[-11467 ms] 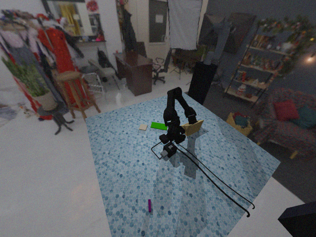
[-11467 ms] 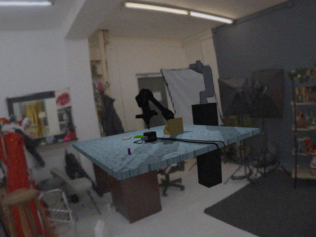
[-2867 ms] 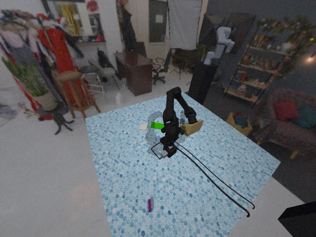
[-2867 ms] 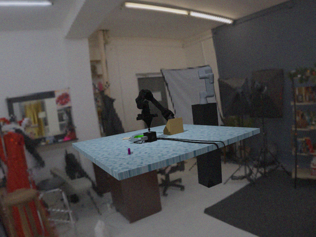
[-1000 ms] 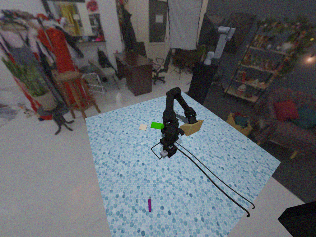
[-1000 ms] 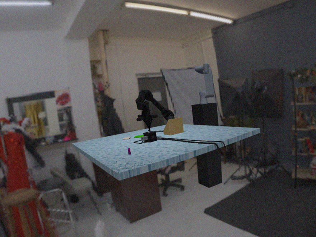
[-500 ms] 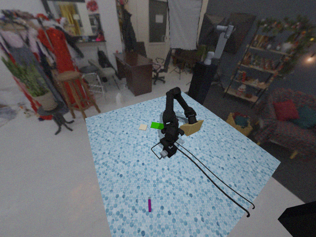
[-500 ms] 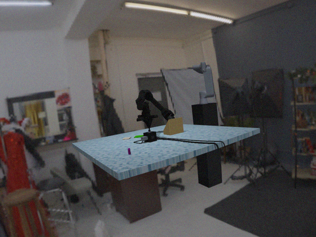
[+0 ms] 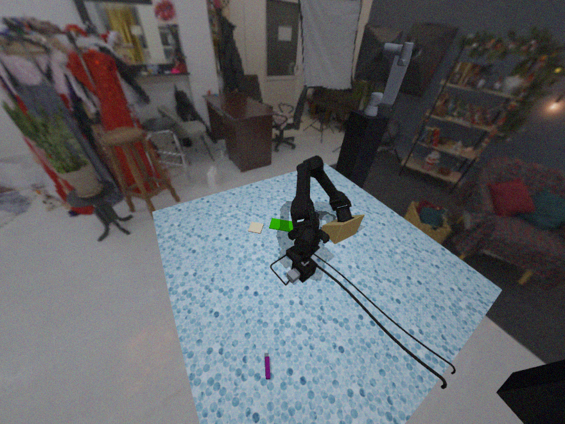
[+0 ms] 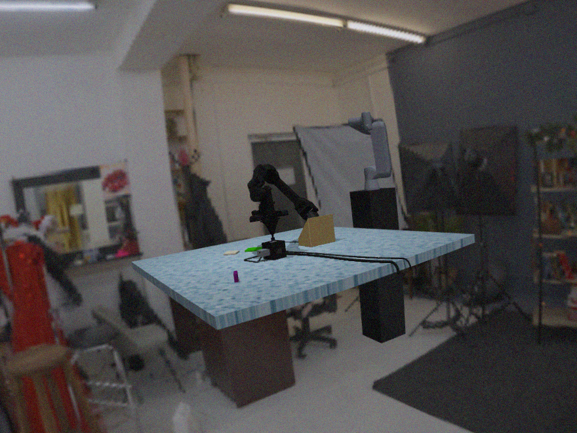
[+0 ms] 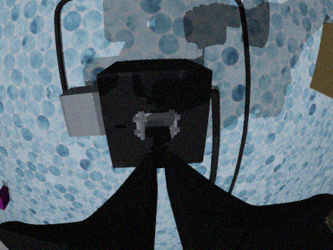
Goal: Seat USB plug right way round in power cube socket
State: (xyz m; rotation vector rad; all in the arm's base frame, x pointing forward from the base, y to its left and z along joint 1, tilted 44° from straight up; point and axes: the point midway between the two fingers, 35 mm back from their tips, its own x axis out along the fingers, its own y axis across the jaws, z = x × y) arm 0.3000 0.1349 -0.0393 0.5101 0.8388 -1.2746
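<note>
My gripper tip is now 2 cm above the USB plug. Round my gripper tip: green block 29 cm to the right, 11 cm below, 5 cm behind; tan tile 34 cm to the right, 11 cm below, 11 cm ahead; USB socket 4 cm below.
</note>
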